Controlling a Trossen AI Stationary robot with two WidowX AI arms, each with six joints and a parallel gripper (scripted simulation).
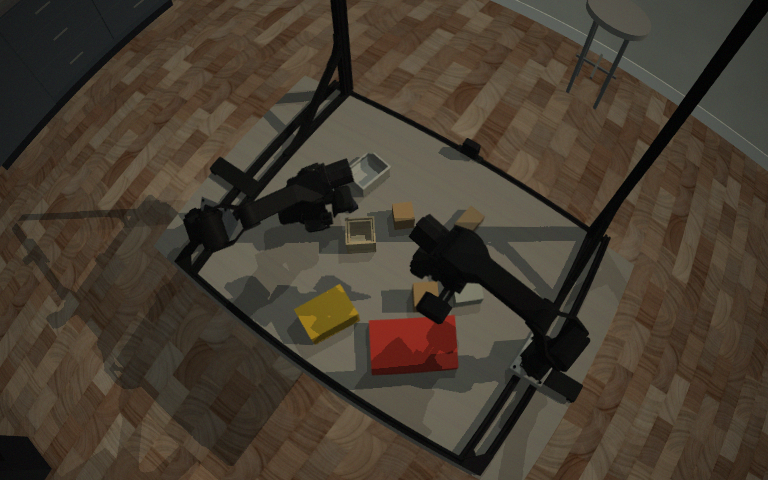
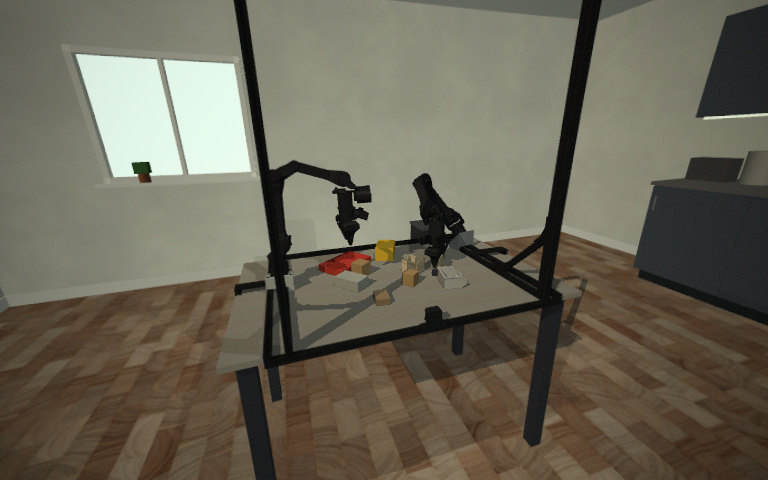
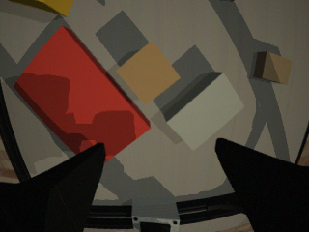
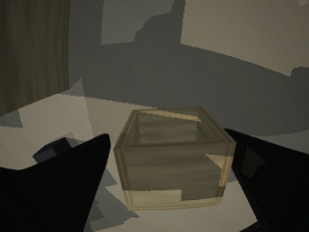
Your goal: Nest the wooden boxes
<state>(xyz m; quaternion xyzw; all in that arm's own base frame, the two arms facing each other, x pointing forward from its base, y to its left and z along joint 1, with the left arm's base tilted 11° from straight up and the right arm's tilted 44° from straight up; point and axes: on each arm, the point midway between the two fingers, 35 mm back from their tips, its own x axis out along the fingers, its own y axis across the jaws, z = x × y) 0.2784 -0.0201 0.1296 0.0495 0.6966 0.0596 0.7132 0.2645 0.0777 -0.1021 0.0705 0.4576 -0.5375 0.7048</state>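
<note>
The dark block lies 8 cm behind my right hand, 5 cm to the left of it and 3 cm below it. From my right hand the other things lie so: grey block (41 cm to the left, 2 cm below, 1 cm ahead); then yellow block (22 cm ahead, 14 cm to the left, 1 cm below); then white tray (17 cm behind, 6 cm to the left, 2 cm below).
</note>
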